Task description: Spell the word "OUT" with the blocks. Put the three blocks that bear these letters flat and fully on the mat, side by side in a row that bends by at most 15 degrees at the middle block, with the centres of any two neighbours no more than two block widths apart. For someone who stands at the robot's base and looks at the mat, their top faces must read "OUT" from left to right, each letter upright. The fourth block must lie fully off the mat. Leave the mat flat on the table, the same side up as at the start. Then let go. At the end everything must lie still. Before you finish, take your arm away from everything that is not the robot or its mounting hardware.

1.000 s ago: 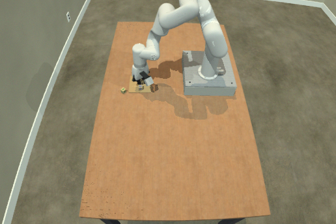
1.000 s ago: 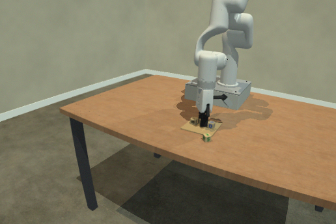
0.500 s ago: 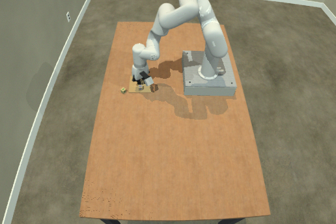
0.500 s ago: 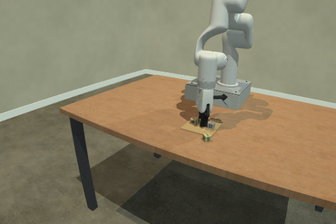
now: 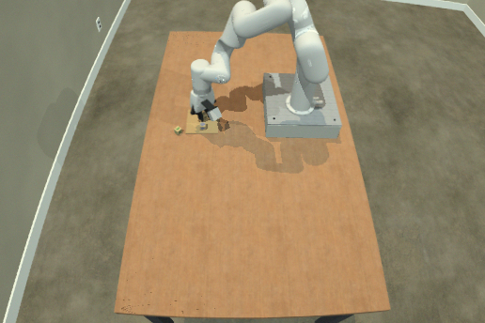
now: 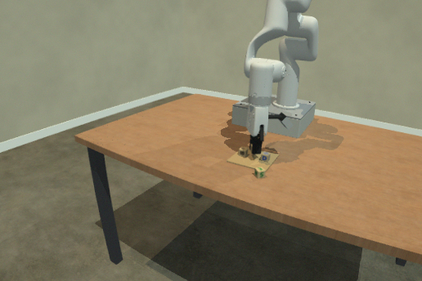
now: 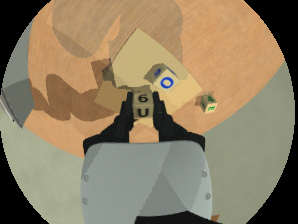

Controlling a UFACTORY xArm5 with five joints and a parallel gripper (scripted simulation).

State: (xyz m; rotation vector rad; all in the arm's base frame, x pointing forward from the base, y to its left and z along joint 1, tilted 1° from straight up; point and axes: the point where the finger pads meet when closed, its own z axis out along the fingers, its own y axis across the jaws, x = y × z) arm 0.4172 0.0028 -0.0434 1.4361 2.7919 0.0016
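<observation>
My hand is 4 cm above the tan mat and 1 cm short of it. From my hand the other things lie so: U block (1 cm below).
</observation>
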